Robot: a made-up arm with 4 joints.
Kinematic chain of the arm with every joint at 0, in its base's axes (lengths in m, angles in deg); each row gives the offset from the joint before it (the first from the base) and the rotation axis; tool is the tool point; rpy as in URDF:
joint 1: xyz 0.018 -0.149 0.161 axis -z
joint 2: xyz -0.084 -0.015 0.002 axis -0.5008 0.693 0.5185
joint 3: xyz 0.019 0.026 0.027 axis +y
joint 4: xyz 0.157 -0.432 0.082 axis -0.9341 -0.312 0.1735
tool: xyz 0.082 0.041 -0.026 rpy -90 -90 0
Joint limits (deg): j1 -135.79..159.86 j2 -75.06..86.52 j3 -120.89..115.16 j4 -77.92..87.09
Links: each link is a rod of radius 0.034 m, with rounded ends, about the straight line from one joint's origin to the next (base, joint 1, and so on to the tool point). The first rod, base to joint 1, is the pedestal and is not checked.
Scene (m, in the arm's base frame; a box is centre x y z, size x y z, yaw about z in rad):
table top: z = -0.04
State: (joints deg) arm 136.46 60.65 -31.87 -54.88
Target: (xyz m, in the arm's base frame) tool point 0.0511 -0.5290 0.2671
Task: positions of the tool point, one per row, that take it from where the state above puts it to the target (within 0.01 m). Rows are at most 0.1 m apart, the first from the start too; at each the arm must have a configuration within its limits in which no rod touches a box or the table.
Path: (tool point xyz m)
1: -0.2698 -0.3867 0.2555
2: -0.2194 -0.4386 0.2588
3: -0.1599 -0.4801 0.2617
4: -0.0934 -0.5096 0.2640
5: -0.0223 -0.5262 0.2658
6: 0.0511 -0.5290 0.2671

